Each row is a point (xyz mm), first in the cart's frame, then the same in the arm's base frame.
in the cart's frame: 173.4 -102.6 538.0
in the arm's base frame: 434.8 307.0 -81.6
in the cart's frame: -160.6 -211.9 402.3
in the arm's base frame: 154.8 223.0 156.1
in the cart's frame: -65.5 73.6 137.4
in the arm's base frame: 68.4 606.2 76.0
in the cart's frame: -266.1 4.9 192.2
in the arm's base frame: 15.4 492.9 255.8
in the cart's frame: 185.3 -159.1 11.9
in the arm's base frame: -30.4 490.3 -255.1
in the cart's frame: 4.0 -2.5 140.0
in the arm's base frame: 68.7 547.3 -8.7
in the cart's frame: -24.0 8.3 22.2
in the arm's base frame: -38.4 604.8 -12.7
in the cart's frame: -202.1 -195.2 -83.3
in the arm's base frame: -268.9 445.8 63.5
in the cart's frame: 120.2 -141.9 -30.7
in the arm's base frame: -84.7 515.2 -202.4
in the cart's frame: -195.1 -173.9 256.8
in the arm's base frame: 31.7 315.9 157.9
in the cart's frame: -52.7 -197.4 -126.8
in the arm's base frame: -251.3 484.0 -86.3
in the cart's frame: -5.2 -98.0 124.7
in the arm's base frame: 17.3 468.0 -31.6
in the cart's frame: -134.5 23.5 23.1
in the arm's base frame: -73.1 602.4 93.2
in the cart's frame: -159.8 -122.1 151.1
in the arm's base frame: -26.5 413.3 110.8
